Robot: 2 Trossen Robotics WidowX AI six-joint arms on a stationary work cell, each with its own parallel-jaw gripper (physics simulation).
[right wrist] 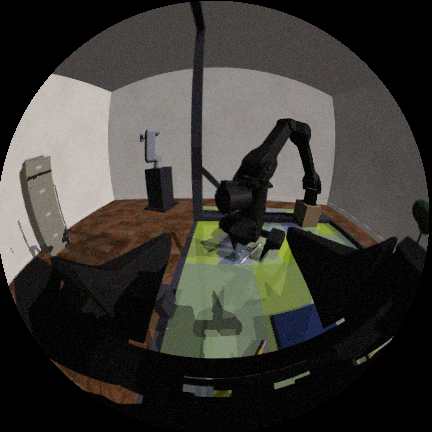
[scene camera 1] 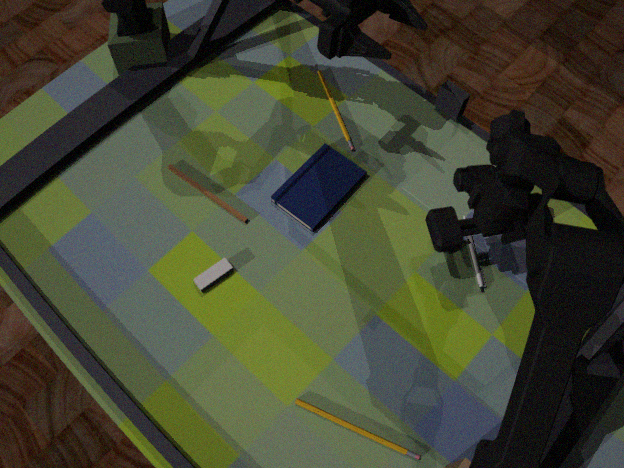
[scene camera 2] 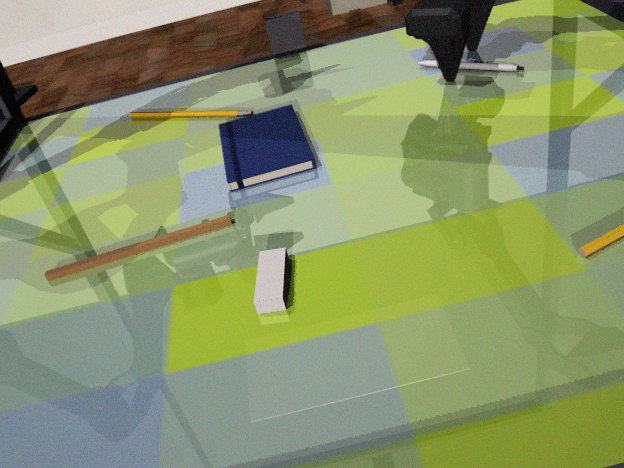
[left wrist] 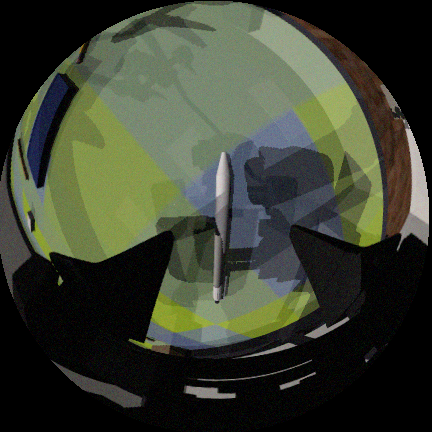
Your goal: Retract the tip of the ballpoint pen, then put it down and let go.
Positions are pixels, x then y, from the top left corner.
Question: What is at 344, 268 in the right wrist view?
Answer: My right gripper.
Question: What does the brown pencil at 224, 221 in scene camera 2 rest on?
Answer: The table.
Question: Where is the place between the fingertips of my right gripper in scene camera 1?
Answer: At 409, 41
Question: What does my right gripper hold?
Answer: Nothing.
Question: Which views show my left gripper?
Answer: The right wrist view, scene camera 1, scene camera 2 and the left wrist view: all of them.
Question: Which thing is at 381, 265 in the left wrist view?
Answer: My left gripper.
